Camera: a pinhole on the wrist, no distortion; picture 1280 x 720 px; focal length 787.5 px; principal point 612.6 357.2 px. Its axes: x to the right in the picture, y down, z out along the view. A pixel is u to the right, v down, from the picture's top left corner.
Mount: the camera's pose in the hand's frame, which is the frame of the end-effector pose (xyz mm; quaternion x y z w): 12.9 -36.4 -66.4 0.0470 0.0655 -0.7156 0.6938
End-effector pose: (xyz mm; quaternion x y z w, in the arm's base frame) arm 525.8 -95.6 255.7 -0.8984 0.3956 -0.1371 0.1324
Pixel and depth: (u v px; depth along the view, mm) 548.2 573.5 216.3
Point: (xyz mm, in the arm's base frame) 665.6 -98.8 148.4
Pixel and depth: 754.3 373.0 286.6
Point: 704.0 0.3 112.1
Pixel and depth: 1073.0 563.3 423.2
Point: 952.5 79.5 108.5
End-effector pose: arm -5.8 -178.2 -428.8 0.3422 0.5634 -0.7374 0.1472
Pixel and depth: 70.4 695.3 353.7
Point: -157.5 -489.1 -613.3
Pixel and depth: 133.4 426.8 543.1
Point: -121.5 -714.0 -564.9
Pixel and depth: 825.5 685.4 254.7
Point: -241.6 -269.3 -380.7
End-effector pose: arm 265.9 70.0 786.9 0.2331 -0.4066 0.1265 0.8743
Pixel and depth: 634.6 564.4 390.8
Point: 186.2 -183.1 1025.0
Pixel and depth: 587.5 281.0 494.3
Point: 14.4 -232.1 978.0
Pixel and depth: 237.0 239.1 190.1
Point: 162.1 20.5 864.3
